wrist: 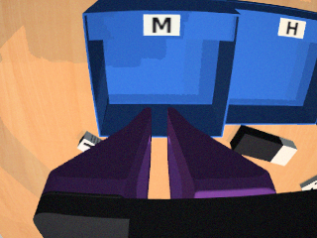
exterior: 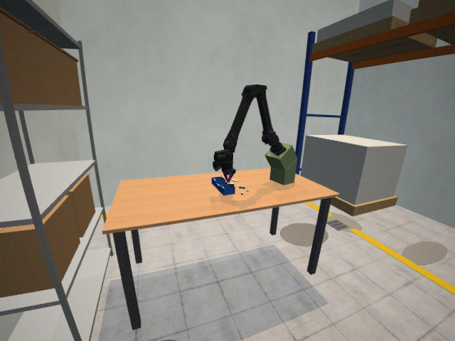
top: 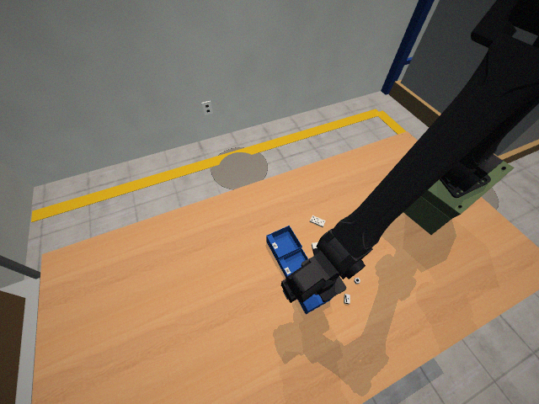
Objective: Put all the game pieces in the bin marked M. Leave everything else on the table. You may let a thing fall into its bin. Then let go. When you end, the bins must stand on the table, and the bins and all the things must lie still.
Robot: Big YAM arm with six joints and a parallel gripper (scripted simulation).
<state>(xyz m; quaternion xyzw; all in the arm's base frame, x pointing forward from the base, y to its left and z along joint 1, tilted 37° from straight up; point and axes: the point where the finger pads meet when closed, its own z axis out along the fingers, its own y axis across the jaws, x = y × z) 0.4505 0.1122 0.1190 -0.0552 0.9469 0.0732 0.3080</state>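
My hand is 110 mm past the white domino, 220 mm to the left of it and 80 mm above it. From my hand the other things lie so: green cylinder: 120 mm behind, 60 mm to the right, 80 mm below; then blue bin: 20 mm ahead, 80 mm to the right, 60 mm below; then grey nut: 150 mm behind, 80 mm below.
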